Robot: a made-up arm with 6 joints.
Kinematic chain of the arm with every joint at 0, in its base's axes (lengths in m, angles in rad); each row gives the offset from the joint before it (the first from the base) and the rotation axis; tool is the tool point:
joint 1: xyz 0 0 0.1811 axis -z
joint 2: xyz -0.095 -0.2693 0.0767 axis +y
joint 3: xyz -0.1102 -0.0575 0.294 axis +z
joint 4: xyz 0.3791 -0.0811 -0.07 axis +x
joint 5: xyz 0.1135 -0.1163 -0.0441 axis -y
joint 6: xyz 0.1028 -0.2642 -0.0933 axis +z
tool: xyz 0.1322 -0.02 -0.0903
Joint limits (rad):
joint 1: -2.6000..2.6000
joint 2: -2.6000..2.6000
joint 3: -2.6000..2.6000
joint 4: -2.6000..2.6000
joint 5: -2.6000..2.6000
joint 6: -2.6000..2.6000
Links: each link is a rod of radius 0.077 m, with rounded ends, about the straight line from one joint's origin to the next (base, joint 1, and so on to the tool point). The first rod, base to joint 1, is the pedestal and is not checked.
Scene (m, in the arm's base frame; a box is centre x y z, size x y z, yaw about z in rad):
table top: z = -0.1
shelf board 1: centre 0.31 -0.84 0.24 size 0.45 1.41 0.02 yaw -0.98
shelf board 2: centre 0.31 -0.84 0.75 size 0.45 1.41 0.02 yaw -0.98
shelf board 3: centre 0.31 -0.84 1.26 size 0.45 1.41 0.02 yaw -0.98
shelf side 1: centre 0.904 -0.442 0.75 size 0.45 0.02 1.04 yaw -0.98
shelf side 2: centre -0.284 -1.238 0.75 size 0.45 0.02 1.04 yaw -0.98
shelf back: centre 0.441 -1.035 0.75 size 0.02 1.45 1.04 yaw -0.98
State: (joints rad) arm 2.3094 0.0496 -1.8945 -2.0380 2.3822 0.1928
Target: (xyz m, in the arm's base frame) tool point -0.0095 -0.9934 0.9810
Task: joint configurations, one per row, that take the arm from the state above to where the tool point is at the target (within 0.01 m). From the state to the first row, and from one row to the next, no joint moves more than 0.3 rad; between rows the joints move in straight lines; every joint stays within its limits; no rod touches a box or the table.
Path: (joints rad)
1: 2.0432 0.1451 -1.9019 -1.9657 2.2710 0.1197
2: 1.7771 0.2406 -1.9093 -1.8934 2.1598 0.0466
3: 1.5109 0.3362 -1.9167 -1.8210 2.0487 -0.0266
4: 1.2448 0.4317 -1.9241 -1.7487 1.9375 -0.0997
5: 0.9786 0.5272 -1.9315 -1.6764 1.8263 -0.1728
6: 0.7125 0.6227 -1.9389 -1.6041 1.7151 -0.2459
7: 0.4463 0.7183 -1.9463 -1.5318 1.6040 -0.3191
8: 0.1802 0.8138 -1.9537 -1.4595 1.4928 -0.3922

